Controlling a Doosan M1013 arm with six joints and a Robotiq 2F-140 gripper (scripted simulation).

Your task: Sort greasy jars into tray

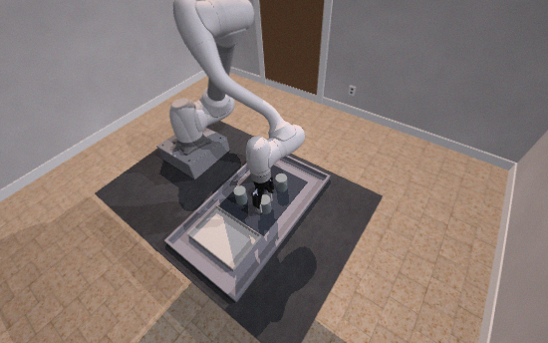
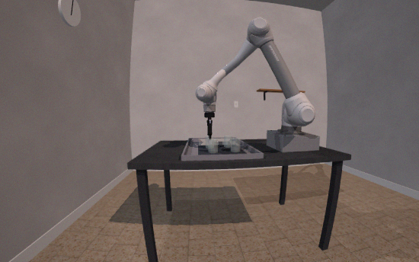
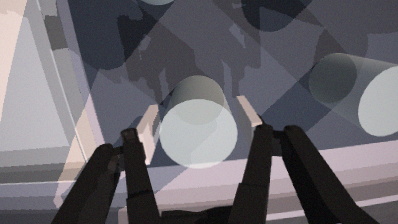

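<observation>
Right now the dark drying mat is 8 cm behind my hand, 6 cm to the left of it and 6 cm below it. From my hand the other things lie so: tray: 25 cm to the right, 6 cm below, 2 cm behind.
</observation>
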